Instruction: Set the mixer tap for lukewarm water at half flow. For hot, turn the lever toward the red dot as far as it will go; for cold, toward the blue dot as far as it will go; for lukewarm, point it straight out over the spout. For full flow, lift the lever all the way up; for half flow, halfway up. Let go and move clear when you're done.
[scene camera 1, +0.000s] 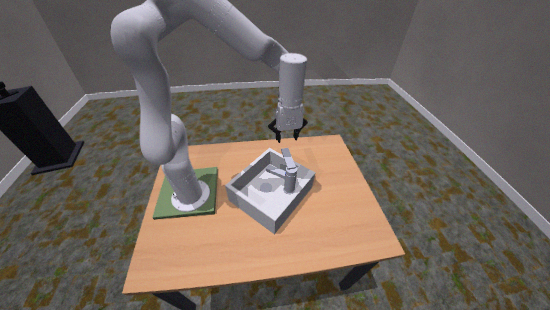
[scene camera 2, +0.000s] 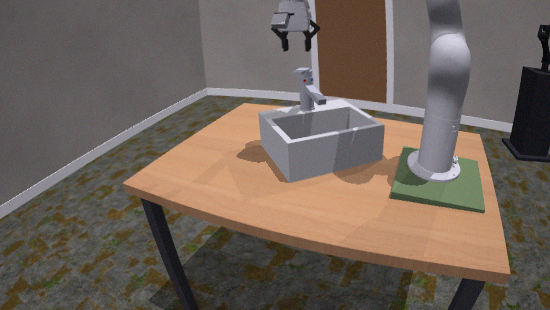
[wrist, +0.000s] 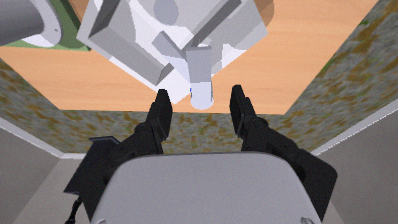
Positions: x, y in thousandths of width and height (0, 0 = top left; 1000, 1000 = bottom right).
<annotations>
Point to my gripper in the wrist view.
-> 504, 435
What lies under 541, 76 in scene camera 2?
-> My gripper.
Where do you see my gripper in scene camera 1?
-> At 521, 450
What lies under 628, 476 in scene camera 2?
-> A grey sink basin.
</annotations>
